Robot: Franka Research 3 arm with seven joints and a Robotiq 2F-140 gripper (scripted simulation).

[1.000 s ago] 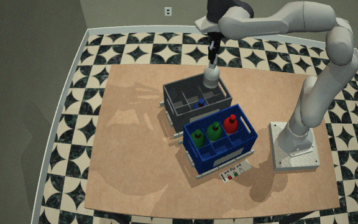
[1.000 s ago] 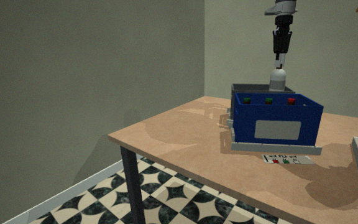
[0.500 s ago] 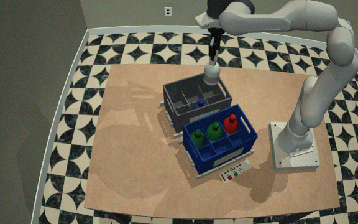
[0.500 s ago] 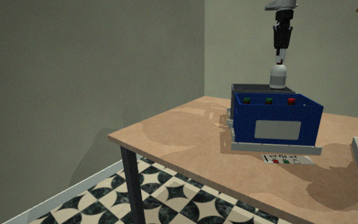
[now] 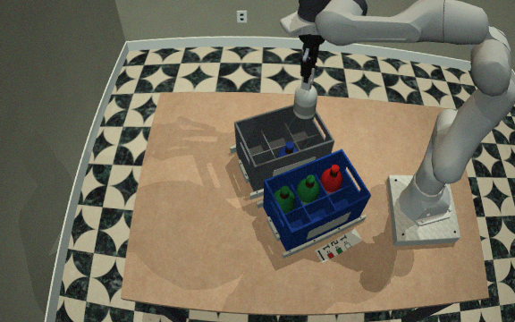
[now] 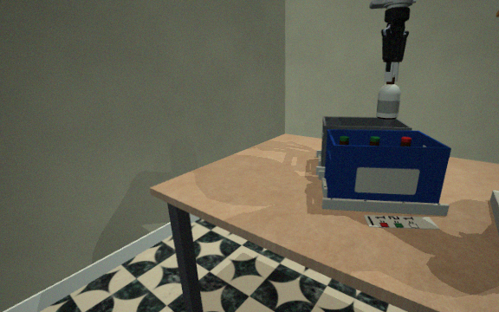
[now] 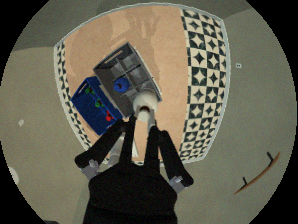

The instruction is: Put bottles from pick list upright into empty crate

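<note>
My gripper is now 8 cm above the white bottle. Also, from my hand: red bottle (26 cm below, 20 cm to the left, 9 cm behind); grey crate (26 cm below, 8 cm to the left, 7 cm ahead); blue bottle (26 cm below, 12 cm to the left, 5 cm ahead).
</note>
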